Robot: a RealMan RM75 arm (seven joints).
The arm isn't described. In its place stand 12 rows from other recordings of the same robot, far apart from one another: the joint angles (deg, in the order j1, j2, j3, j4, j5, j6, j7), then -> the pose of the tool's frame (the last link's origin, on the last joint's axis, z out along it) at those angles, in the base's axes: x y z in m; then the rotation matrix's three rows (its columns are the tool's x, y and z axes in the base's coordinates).
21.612 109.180 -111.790 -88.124 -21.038 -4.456 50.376 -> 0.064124, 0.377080, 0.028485; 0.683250, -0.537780, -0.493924; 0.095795, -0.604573, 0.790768; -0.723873, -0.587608, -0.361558
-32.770 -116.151 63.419 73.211 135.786 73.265 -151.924 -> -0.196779, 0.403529, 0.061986; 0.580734, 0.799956, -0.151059; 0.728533, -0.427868, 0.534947; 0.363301, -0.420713, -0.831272
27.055 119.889 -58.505 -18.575 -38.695 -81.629 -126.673 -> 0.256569, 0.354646, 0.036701; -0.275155, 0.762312, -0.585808; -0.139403, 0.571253, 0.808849; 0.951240, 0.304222, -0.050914
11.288 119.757 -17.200 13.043 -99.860 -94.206 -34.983 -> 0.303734, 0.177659, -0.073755; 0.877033, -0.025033, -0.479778; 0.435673, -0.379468, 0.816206; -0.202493, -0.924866, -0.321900
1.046 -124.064 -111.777 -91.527 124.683 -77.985 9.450 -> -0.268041, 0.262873, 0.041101; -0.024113, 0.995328, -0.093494; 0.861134, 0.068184, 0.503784; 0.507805, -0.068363, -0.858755
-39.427 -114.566 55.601 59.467 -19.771 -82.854 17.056 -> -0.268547, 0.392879, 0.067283; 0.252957, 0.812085, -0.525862; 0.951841, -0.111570, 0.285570; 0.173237, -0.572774, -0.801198
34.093 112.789 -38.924 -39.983 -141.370 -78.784 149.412 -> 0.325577, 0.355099, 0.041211; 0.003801, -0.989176, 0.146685; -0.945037, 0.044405, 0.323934; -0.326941, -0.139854, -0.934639
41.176 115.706 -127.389 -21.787 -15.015 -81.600 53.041 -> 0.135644, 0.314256, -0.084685; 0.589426, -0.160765, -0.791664; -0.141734, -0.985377, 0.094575; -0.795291, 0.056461, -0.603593
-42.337 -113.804 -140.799 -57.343 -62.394 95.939 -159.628 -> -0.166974, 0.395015, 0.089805; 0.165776, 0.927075, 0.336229; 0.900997, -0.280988, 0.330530; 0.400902, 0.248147, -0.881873
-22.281 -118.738 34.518 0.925 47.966 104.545 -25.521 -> -0.303652, 0.275468, 0.052573; 0.429575, 0.738024, 0.520370; -0.488386, -0.294826, 0.821314; 0.759569, -0.606958, 0.233790
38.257 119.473 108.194 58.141 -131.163 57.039 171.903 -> 0.179367, 0.423115, -0.013639; -0.235987, 0.968184, 0.083242; 0.837225, 0.159082, 0.523209; 0.493321, 0.193162, -0.848129
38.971 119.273 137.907 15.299 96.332 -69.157 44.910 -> 0.233725, 0.388510, -0.030299; 0.761815, -0.431839, -0.482859; -0.004560, -0.748946, 0.662616; -0.647778, -0.502589, -0.572528
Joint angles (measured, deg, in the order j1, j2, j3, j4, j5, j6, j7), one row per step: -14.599 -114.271 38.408 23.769 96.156 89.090 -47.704; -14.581 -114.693 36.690 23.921 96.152 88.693 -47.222; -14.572 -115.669 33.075 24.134 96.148 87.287 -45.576; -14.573 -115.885 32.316 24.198 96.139 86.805 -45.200; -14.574 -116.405 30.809 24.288 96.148 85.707 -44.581; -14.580 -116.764 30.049 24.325 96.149 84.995 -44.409; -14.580 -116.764 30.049 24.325 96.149 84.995 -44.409; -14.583 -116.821 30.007 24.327 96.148 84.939 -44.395; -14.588 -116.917 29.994 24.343 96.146 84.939 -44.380; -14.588 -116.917 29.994 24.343 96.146 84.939 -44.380; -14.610 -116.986 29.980 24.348 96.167 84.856 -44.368; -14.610 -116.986 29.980 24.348 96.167 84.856 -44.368; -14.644 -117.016 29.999 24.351 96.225 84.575 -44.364; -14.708 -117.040 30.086 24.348 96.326 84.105 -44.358; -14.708 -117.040 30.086 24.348 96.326 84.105 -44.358; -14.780 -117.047 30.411 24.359 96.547 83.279 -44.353; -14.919 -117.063 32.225 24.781 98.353 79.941 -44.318; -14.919 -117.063 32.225 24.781 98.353 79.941 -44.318; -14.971 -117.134 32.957 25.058 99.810 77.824 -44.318; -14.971 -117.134 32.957 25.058 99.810 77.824 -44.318
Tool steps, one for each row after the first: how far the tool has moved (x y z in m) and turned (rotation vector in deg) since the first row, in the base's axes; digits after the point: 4 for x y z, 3 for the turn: -0.0010 0.0016 0.0017 1.772 -0.146 0.640; -0.0044 0.0051 0.0044 5.752 0.181 2.177; -0.0055 0.0059 0.0049 6.636 0.386 2.640; -0.0079 0.0074 0.0051 8.282 0.692 3.803; -0.0091 0.0082 0.0045 9.047 0.739 4.622; -0.0091 0.0082 0.0045 9.047 0.739 4.622; -0.0091 0.0083 0.0042 9.084 0.719 4.678; -0.0087 0.0082 0.0036 9.082 0.645 4.670; -0.0087 0.0082 0.0036 9.082 0.645 4.670; -0.0086 0.0084 0.0031 9.078 0.644 4.713; -0.0086 0.0084 0.0031 9.078 0.644 4.713; -0.0090 0.0087 0.0027 9.058 0.812 4.884; -0.0096 0.0094 0.0020 8.979 1.126 5.137; -0.0096 0.0094 0.0020 8.979 1.126 5.137; -0.0109 0.0102 0.0007 8.676 1.786 5.524; -0.0166 0.0116 -0.0063 6.507 5.393 6.583; -0.0166 0.0116 -0.0063 6.507 5.393 6.583; -0.0209 0.0118 -0.0104 5.260 7.735 7.396; -0.0209 0.0118 -0.0104 5.260 7.735 7.396
